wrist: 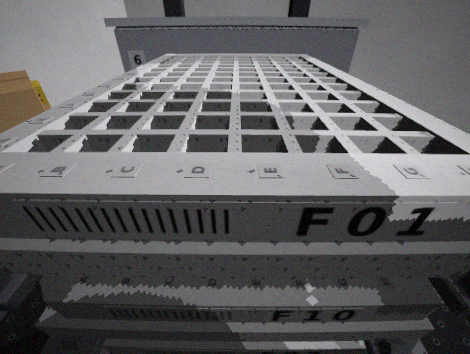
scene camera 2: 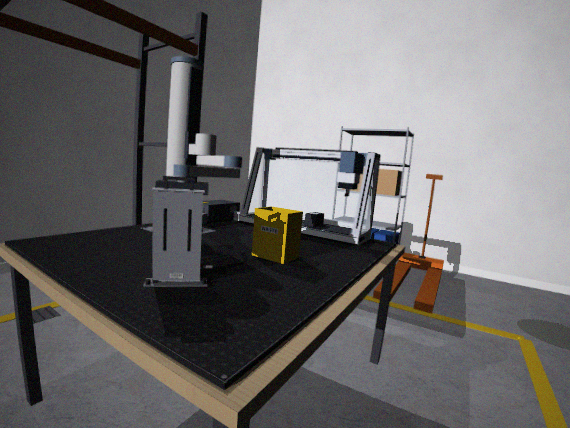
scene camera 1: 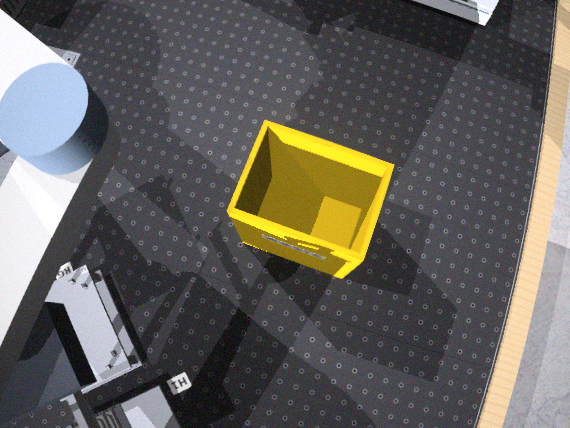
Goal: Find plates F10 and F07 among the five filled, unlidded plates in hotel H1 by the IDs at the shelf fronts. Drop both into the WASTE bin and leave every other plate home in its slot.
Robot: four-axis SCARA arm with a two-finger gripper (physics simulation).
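Frame: origin at the arm's base, x ahead, y left, z up, level; metres.
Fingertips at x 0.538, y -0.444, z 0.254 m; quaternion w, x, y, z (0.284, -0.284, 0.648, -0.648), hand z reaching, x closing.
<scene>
Offsets run from my fingertips to a thing's top centre. "spot": to the spot under its first point.
Hotel H1 {spot: 0.028 m ahead, 0.030 m right, 0.030 m up} [wrist: 240, 42] shows its back panel in the wrist view. Plate F01 {0.017 m back, 0.016 m left, 0.025 m up} [wrist: 265, 220] fills the middle, its wells facing up. Plate F10 {0.017 m back, 0.016 m left, 0.003 m down} [wrist: 250, 316] lies level directly below it in its slot, ID facing the camera. The edge of a lower plate shows at the bottom; its ID is cut off. F07 does not show. My gripper is in close at the hotel; its fingertips are hidden below F01, shut on the sides of F10. The yellow WASTE bin {0.108 m ahead, 0.418 m left, 0.041 m down} [scene camera 1: 327, 266] [scene camera 2: 270, 242] stands upright on the table, its visible inside holding no plate.
A small nest with an RG tag {spot: 0.231 m back, 0.218 m left, 0.241 m down} [scene camera 1: 65, 271] stands left of the H1 tag {0.009 m ahead, 0.126 m left, 0.241 m down} [scene camera 1: 178, 383]. The arm's blue joint [scene camera 1: 44, 110] is at the left. A grey slotted tower [scene camera 2: 177, 235] stands left of the bin. A gantry frame [scene camera 2: 370, 200] stands behind the bin.
</scene>
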